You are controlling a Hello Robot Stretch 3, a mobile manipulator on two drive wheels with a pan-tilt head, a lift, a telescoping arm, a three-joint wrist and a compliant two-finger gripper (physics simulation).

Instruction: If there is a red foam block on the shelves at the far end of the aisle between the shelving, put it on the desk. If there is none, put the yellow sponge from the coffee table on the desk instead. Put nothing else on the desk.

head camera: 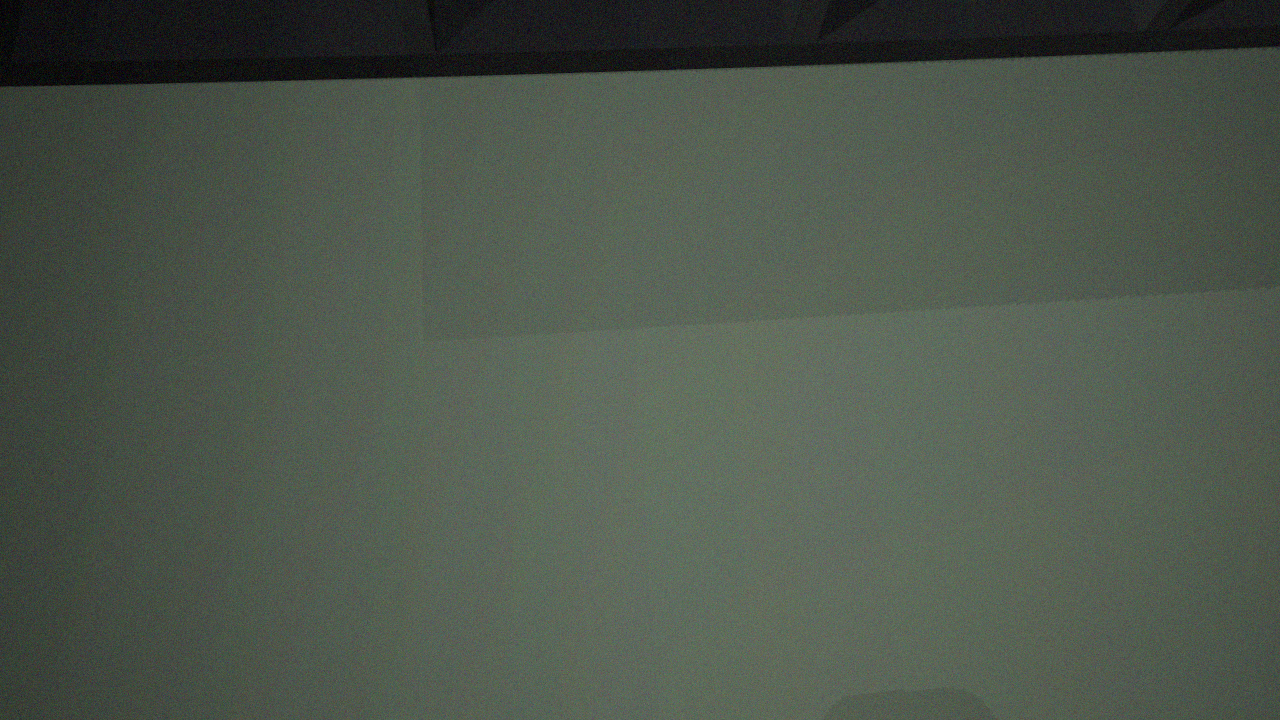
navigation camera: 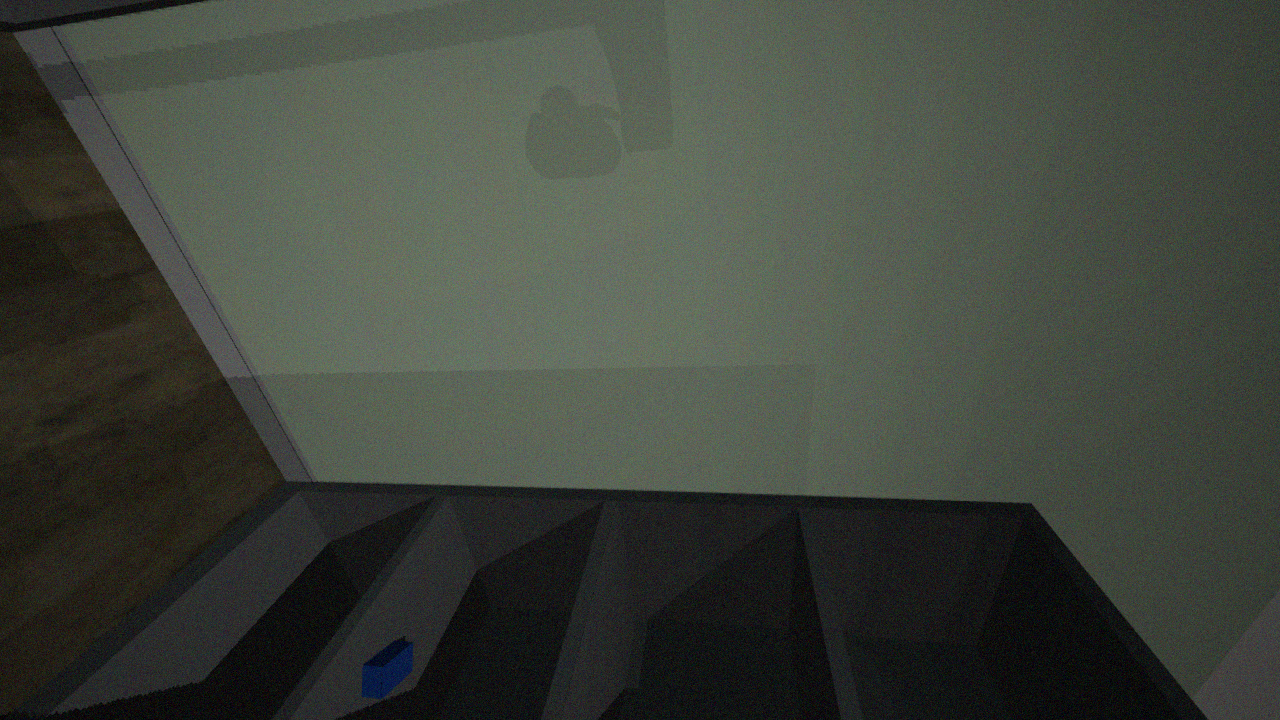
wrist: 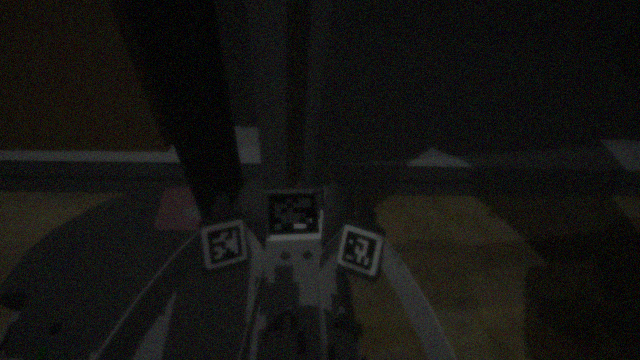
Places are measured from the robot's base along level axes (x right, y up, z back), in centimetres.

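Pixels of known places: gripper, fingertip midpoint: [wrist: 296,203].
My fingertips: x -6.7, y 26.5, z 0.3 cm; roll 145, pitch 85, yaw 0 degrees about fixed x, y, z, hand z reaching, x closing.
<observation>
Ahead of a thing's pixels: the offset from my fingertips to its middle. "pt": to the spot under its first point. Level surfaces: height alone.
No red foam block, yellow sponge, desk or coffee table shows in any view. A small blue block {dx +101.3, dy +29.1, dz -49.5 cm} [navigation camera: 387,670] lies on a grey board of the dark shelving [navigation camera: 416,589] at the bottom left of the navigation view.
A pale green wall [head camera: 626,403] [navigation camera: 702,270] fills the head view and most of the navigation view, close in front. My shadow [navigation camera: 575,143] falls on it. A strip of wooden floor {dy -26.4 cm} [navigation camera: 199,417] shows at the left, beside the wall's baseboard {pt dx +58.0, dy -21.8, dz -90.5 cm} [navigation camera: 245,387].
</observation>
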